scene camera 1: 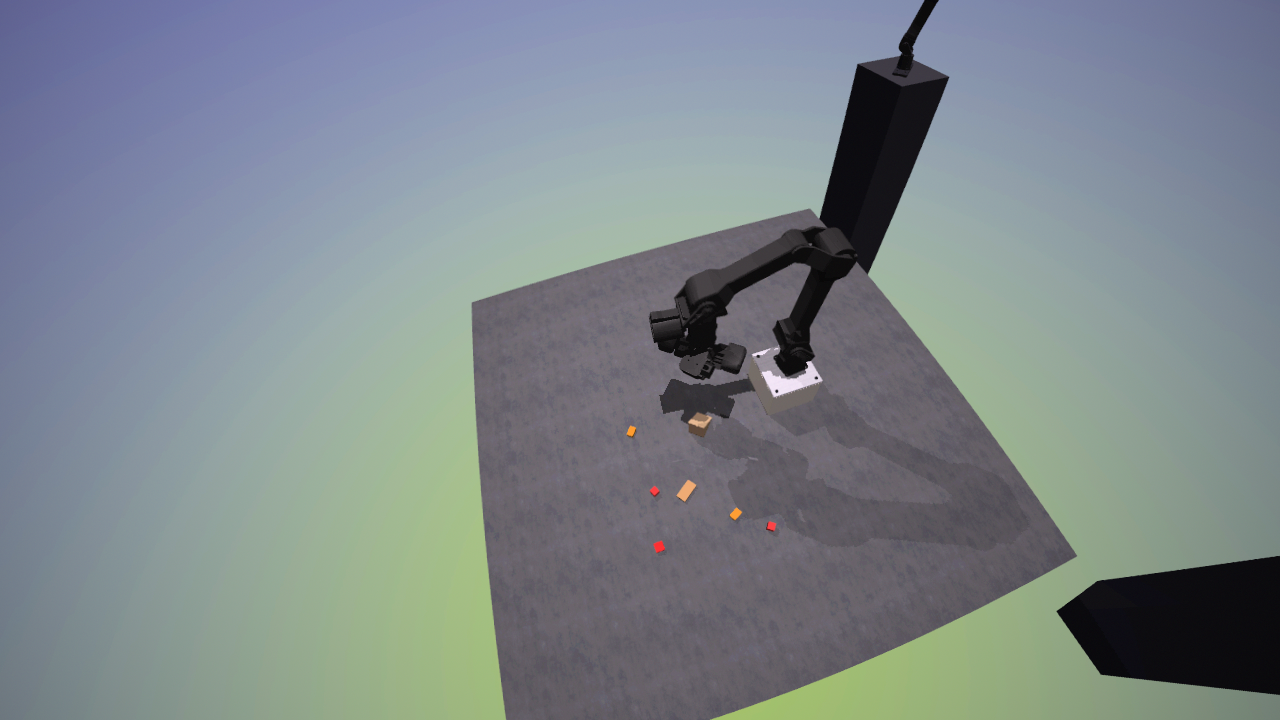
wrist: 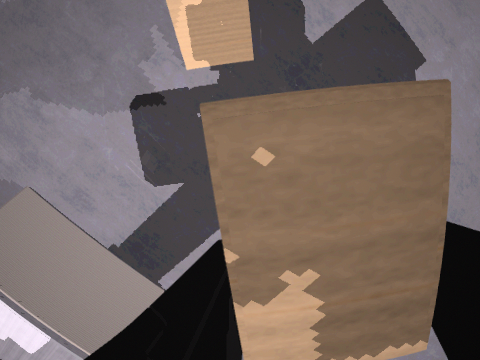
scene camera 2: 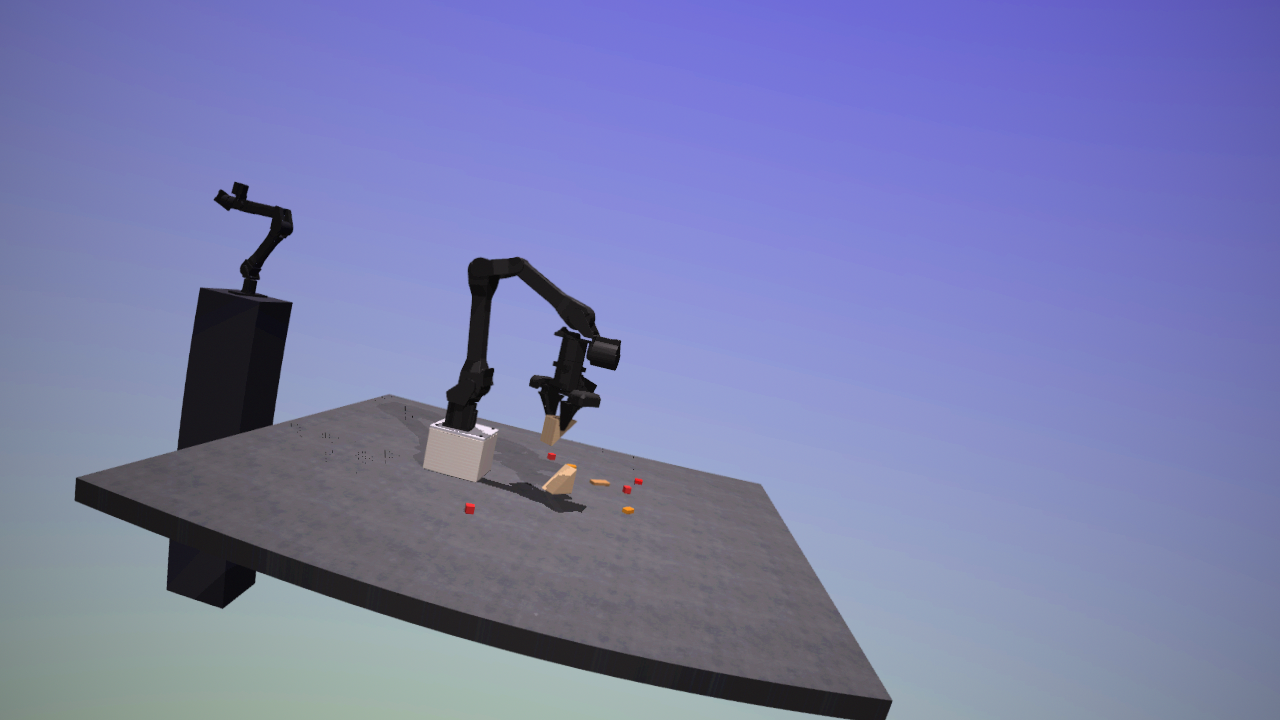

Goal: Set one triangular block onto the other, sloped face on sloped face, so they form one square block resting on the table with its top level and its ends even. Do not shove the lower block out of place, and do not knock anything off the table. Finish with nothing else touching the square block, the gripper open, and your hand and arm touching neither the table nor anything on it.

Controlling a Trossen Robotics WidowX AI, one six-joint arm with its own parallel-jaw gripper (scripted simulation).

Labels:
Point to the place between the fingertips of my gripper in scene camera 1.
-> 701, 368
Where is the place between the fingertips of my gripper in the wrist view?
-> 320, 243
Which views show my gripper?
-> Scene camera 1, the wrist view and scene camera 2: all of them.

